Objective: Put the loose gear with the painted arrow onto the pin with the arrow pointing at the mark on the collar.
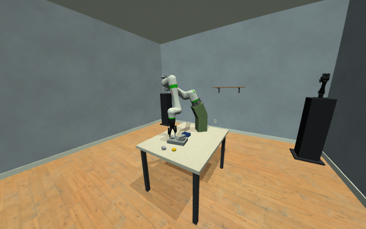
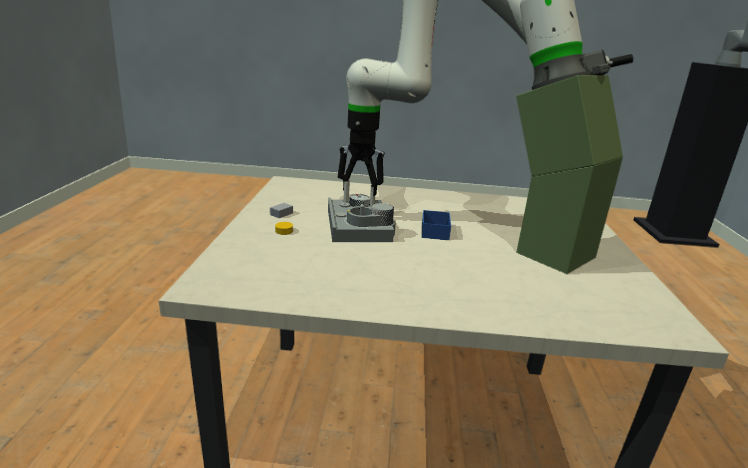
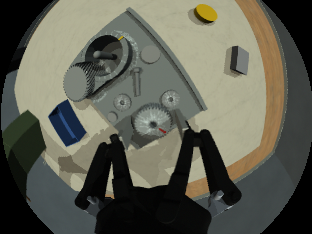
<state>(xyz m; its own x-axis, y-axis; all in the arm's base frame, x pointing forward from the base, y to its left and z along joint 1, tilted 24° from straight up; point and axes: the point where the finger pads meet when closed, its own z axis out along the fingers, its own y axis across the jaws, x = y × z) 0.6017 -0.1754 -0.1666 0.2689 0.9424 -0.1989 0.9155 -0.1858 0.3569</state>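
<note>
Now: hand 2 cm above the grey gear. The rest, counted from my hand: grey block 24 cm ahead, 6 cm below, 4 cm to the left; then blue bin 24 cm behind, 8 cm to the left, 6 cm below; then thin pin 8 cm to the left, 2 cm below, 1 cm ahead.
</note>
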